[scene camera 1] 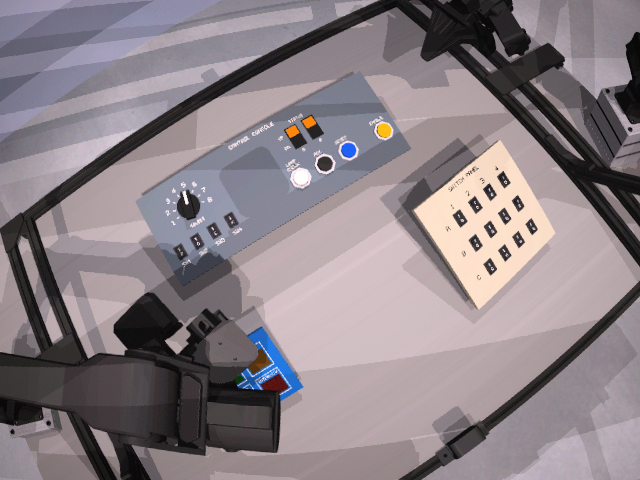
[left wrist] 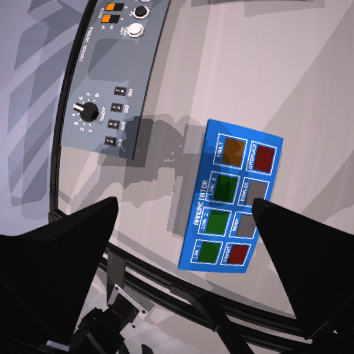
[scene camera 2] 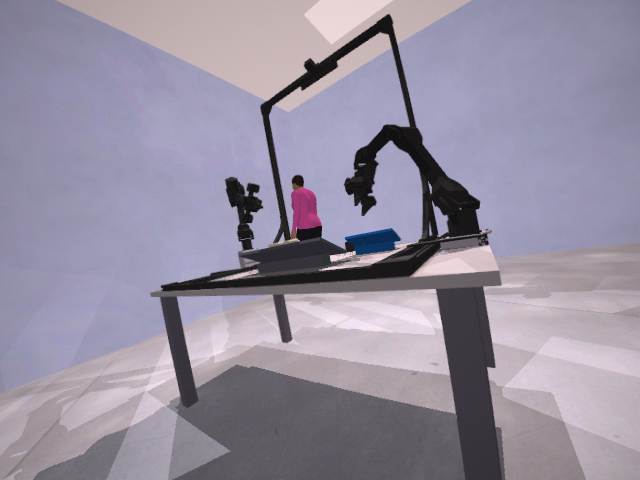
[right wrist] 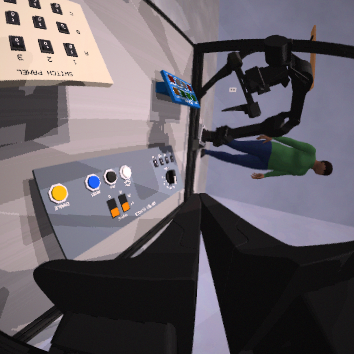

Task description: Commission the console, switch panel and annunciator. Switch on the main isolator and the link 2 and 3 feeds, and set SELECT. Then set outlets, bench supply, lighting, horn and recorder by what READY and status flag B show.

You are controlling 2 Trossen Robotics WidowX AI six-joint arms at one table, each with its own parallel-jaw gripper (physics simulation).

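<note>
The grey console (scene camera 1: 336,103) (left wrist: 142,65) (right wrist: 75,230) has its SELECT knob (scene camera 1: 188,205) (left wrist: 89,112) at 5. Both status flags (scene camera 1: 303,131) show orange in their upper halves. The blue annunciator (scene camera 1: 262,333) (left wrist: 190,240) shows green LINK windows, LINK 3 darkest in shadow, red LOCKOUT, dark red INTERLOCK, brown FAULT and grey READY and ENABLED. The cream switch panel (scene camera 1: 478,294) (right wrist: 90,55) carries small black rockers, too small to read surely. My left gripper (scene camera 2: 364,209) (left wrist: 185,204) is open and empty above the annunciator. My right gripper (scene camera 1: 428,55) (right wrist: 197,199) is shut and empty, beyond the console's yellow-button end.
A black frame (scene camera 1: 206,103) runs round the table edge and rises as an overhead arch in scene camera 2. The left arm covers much of the annunciator in scene camera 1. A person in pink (scene camera 2: 306,209) and a person in green (right wrist: 292,160) stand beyond the table.
</note>
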